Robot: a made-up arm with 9 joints. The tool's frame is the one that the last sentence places.
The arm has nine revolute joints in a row. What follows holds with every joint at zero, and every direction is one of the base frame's. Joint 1 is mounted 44.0 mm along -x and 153.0 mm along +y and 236.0 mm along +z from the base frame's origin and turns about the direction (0.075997, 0.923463, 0.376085), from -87.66 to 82.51 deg. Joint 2 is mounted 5.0 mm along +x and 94.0 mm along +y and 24.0 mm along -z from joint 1 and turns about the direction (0.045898, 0.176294, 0.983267), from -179.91 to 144.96 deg. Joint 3 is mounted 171.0 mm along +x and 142.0 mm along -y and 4.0 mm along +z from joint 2 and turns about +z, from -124.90 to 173.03 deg. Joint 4 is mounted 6.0 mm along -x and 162.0 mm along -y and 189.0 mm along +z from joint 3 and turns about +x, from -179.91 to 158.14 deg. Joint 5 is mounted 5.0 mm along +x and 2.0 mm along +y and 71.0 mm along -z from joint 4 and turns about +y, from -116.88 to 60.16 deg. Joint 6 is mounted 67.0 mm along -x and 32.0 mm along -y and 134.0 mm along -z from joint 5 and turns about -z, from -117.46 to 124.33 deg. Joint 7 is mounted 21.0 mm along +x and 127.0 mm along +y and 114.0 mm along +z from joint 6 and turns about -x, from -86.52 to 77.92 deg. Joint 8 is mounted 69.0 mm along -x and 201.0 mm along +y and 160.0 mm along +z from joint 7 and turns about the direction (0.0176, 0.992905, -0.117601), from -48.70 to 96.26 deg. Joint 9 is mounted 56.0 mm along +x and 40.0 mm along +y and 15.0 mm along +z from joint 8 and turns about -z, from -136.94 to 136.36 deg. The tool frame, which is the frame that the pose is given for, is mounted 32.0 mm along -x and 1.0 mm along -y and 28.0 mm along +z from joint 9; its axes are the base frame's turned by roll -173.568, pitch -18.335 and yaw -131.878 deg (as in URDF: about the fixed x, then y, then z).
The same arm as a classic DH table. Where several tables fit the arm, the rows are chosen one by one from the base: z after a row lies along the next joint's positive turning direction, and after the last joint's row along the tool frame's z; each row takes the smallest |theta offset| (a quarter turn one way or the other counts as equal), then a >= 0, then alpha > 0; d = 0 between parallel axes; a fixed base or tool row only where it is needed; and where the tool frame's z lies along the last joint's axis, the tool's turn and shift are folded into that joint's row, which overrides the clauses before.
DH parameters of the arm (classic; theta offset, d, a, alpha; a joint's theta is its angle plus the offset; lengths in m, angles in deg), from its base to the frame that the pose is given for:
base (fixed): -4.7 0.1756 -0.0564 -67.91
joint 1: 2.12 0.2755 -0.0006 57.58
joint 2: -10.87 -0.5862 0.2013 10.5
joint 3: -75.41 0.7022 0.162 -90
joint 4: 90 -0.001 0.071 -90
joint 5: 90 -0.03 0.067 90
joint 6: 90 0.02 0.127 90
joint 7: -83.25 0.0512 0.1825 -91.01
joint 8: -89.88 0.2221 -0.0553 83.25
joint 9: 21.15 -0.0848 0.0293 19.39
tool (fixed): -71.32 0.0391 0 0
Joint limits (deg, base to tool): -87.66..82.51 -179.91..144.96 -124.9..173.03 -179.91..158.14 -116.88..60.16 -117.46..124.33 -86.52..77.92 -48.7..96.26 -136.94..136.36

